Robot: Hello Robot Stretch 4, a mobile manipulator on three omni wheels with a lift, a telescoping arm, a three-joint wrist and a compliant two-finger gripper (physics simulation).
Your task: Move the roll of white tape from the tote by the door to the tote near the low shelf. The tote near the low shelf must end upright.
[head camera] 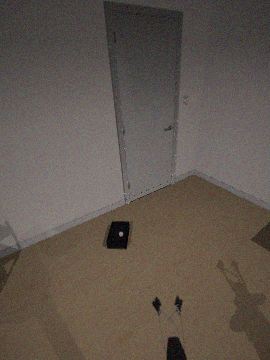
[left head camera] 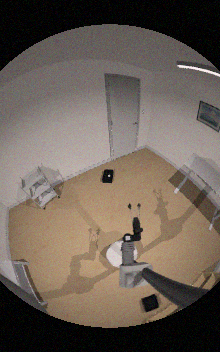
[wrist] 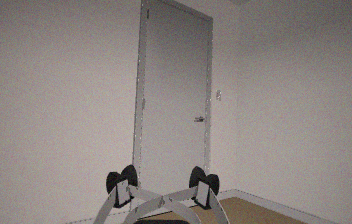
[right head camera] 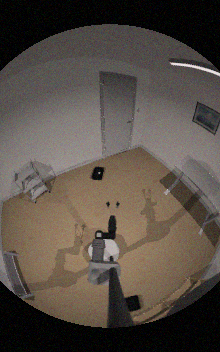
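Seen in the pictures: gripper, fingertip midpoint: (head camera: 166,296) (left head camera: 133,202) (wrist: 163,178) (right head camera: 112,201); robot's base at its link origin: (left head camera: 121,252) (right head camera: 104,250).
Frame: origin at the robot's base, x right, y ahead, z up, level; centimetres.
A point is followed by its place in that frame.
Note:
The black tote by the door (head camera: 113,242) @[x -28.6, y 136.8, z 6.3 cm] (left head camera: 105,179) @[x -27.9, y 137.2, z 5.3 cm] (right head camera: 95,176) @[x -26.7, y 137.0, z 5.6 cm] stands upright on the floor near the wall. The small roll of white tape (head camera: 121,234) @[x -21.8, y 153.2, z -0.4 cm] (left head camera: 109,175) @[x -20.5, y 154.0, z -0.9 cm] (right head camera: 99,173) @[x -20.7, y 152.7, z -1.8 cm] lies inside it. My gripper (head camera: 168,304) (left head camera: 134,206) @[x 8.7, y 48.3, z 74.3 cm] (right head camera: 113,204) @[x 8.7, y 48.3, z 74.3 cm] (wrist: 163,178) @[x 8.7, y 48.3, z 74.3 cm] is open and empty, held out in front of my base, apart from that tote and to its right in the head view. The other black tote (left head camera: 150,302) (right head camera: 133,302) @[x 47.4, y -102.1, z -2.5 cm] is on the floor behind my base, near the low wooden shelf (left head camera: 206,280) (right head camera: 192,287), which is partly cut off by the view's edge.
The closed door (head camera: 146,110) @[x 15.2, y 230.9, z 115.8 cm] (left head camera: 123,115) @[x 15.8, y 231.4, z 110.6 cm] (right head camera: 118,115) @[x 19.0, y 233.3, z 106.0 cm] (wrist: 175,100) @[x 17.3, y 232.3, z 106.3 cm] is beyond the tote. A wheeled cart (left head camera: 44,197) @[x -155.2, y 84.4, z 10.4 cm] (right head camera: 36,192) @[x -152.4, y 82.2, z 9.7 cm] stands by the left wall. A white table (left head camera: 204,169) @[x 158.4, y 97.4, z 69.2 cm] (right head camera: 201,177) @[x 163.2, y 85.5, z 69.2 cm] stands at the right, with legs reaching the floor. My arm's shadows cross the floor.

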